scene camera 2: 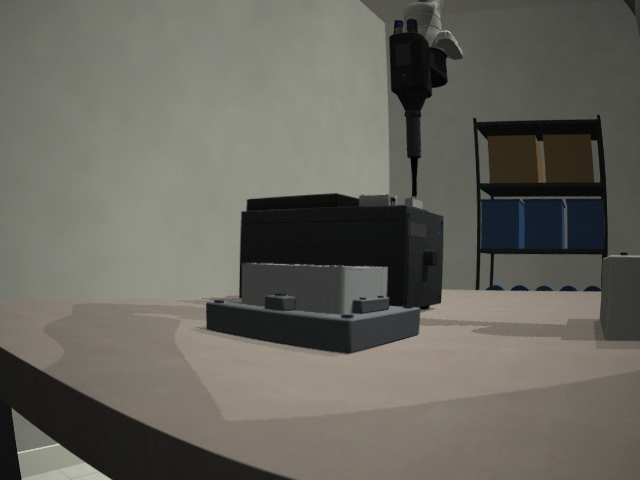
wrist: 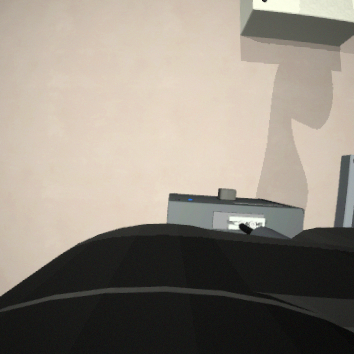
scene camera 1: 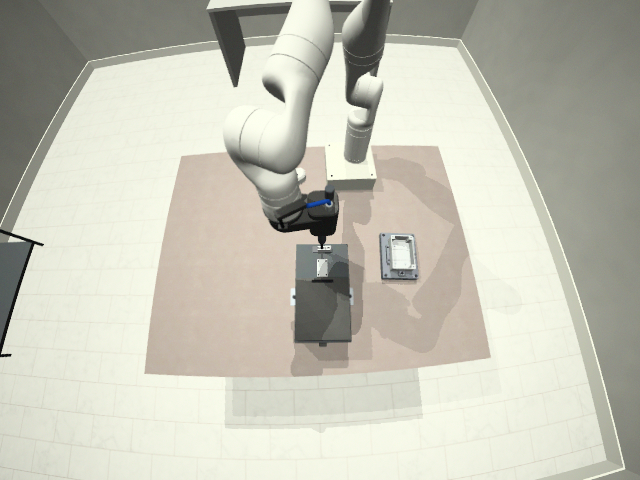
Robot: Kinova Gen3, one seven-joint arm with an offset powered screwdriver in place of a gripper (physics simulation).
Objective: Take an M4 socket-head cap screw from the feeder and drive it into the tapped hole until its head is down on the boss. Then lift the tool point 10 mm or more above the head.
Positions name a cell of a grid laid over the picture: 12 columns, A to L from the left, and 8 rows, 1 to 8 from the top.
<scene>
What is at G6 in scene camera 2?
A grey fixture plate.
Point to a dark feeder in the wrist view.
J5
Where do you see a dark feeder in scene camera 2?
G5
</scene>
